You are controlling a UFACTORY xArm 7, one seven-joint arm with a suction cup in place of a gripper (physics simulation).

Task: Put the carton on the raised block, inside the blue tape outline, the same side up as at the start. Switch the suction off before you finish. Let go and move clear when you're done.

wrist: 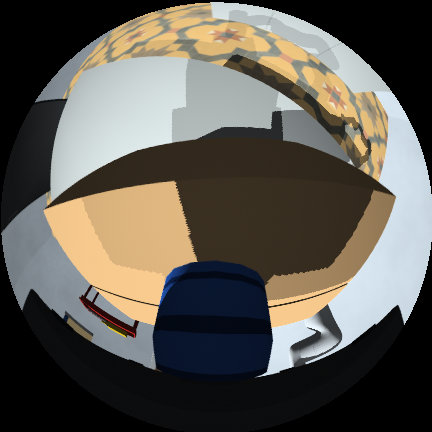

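The carton [135, 225] is large in the wrist view, with a tan upper face partly in shadow and a dark brown side face towards the top of the view. A thin dark line crosses the near part of its upper face. My blue suction cup [215, 280] is against the upper face and holds the carton. The carton's underside is hidden, so I cannot tell its height above what lies below. I cannot make out the raised block or the blue tape outline; the carton covers much of the view.
A pale grey table top [115, 110] with dark shadows lies beyond the carton. A patterned yellow rug [200, 37] shows past its edge. A red frame [107, 317] is at lower left, a grey curved object [327, 337] at lower right, and a black object [32, 155] at far left.
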